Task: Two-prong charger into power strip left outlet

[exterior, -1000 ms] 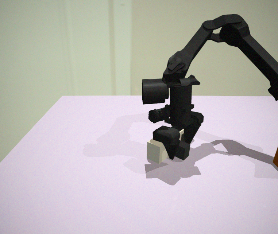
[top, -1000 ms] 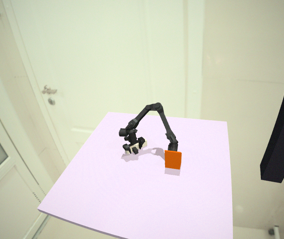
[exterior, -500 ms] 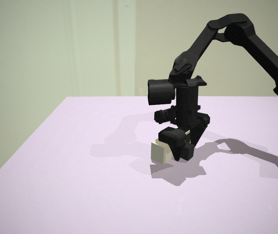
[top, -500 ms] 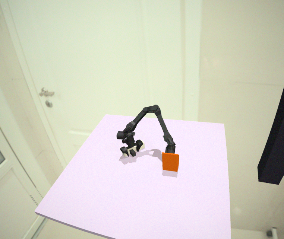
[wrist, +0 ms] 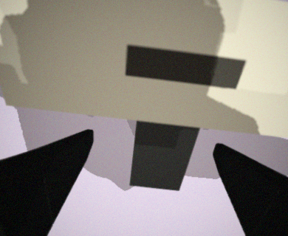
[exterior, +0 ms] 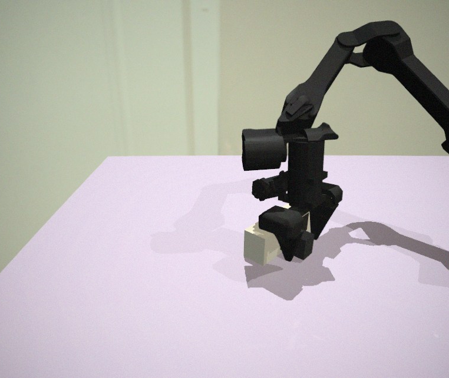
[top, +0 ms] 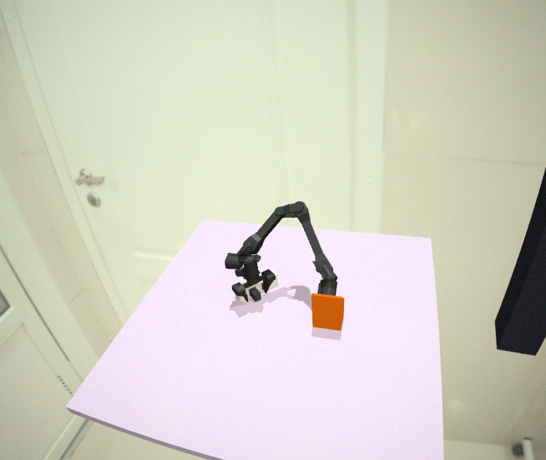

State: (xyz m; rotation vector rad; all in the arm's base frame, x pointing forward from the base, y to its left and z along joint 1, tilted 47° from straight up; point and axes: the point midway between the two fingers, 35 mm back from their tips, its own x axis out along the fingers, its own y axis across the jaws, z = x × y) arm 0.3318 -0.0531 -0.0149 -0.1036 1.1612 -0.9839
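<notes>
Now: gripper tip 20 mm to the left of the two-prong charger, 20 mm short of it and 10 mm below it.
</notes>
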